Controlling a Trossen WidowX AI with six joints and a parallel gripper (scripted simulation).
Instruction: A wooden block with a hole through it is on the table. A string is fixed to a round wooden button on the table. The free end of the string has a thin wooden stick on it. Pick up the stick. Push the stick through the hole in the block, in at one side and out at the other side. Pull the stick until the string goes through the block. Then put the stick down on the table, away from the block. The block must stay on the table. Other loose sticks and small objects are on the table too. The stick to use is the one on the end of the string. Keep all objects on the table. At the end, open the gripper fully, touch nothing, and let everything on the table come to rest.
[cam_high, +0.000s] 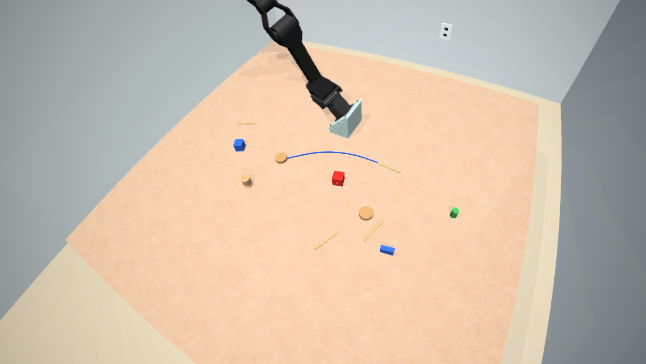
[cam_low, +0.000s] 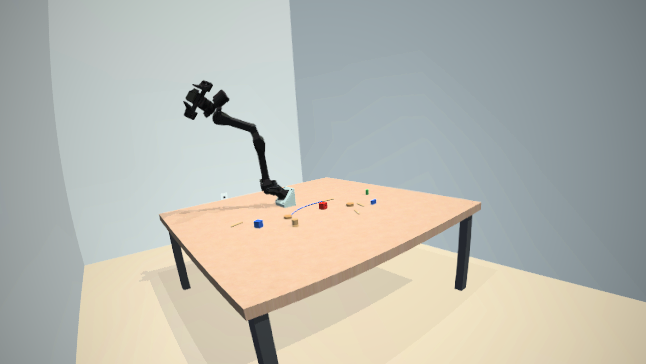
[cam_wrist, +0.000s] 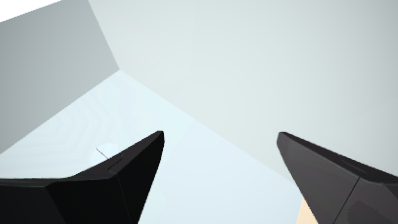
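My gripper tip is 62 cm above the red block, 60 cm to the right of it and 14 cm short of it. Round my gripper tip: wooden spool 62 cm below, 34 cm to the left, 25 cm ahead; then blue cube 62 cm below, 22 cm to the left, 12 cm ahead; then thin wooden stick 72 cm to the left, 63 cm below, 3 cm ahead.
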